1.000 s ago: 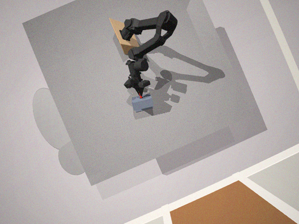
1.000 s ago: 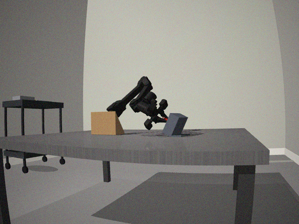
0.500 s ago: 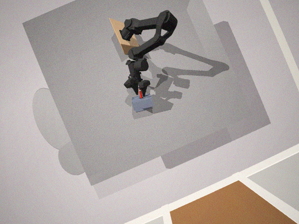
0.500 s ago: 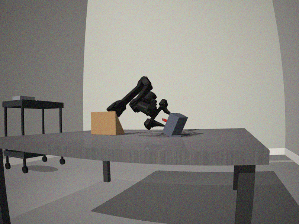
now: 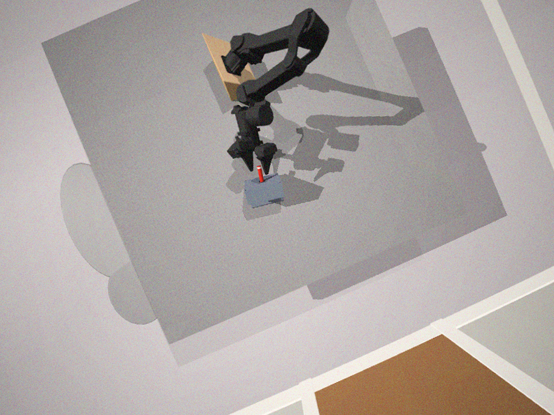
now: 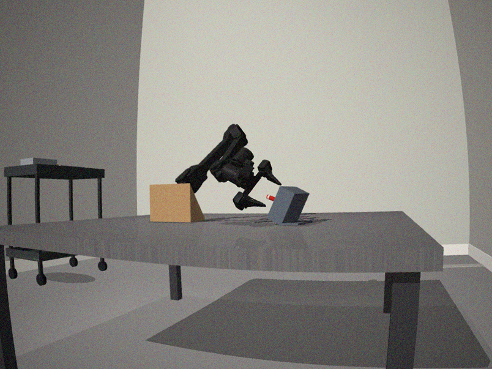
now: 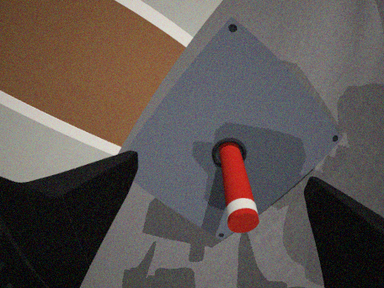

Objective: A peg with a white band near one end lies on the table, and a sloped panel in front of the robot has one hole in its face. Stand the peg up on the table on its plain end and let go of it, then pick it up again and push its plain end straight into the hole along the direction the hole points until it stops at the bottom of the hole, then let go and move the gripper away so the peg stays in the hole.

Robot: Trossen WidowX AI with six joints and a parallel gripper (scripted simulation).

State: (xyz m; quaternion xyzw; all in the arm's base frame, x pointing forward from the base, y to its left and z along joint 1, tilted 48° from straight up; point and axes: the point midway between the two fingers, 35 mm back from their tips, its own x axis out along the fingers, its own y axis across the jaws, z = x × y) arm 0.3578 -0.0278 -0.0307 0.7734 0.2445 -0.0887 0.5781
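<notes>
My gripper tip is now 10 mm above the red peg. The rest, counted from my gripper tip: sloped panel 50 mm ahead, 30 mm below.
</notes>
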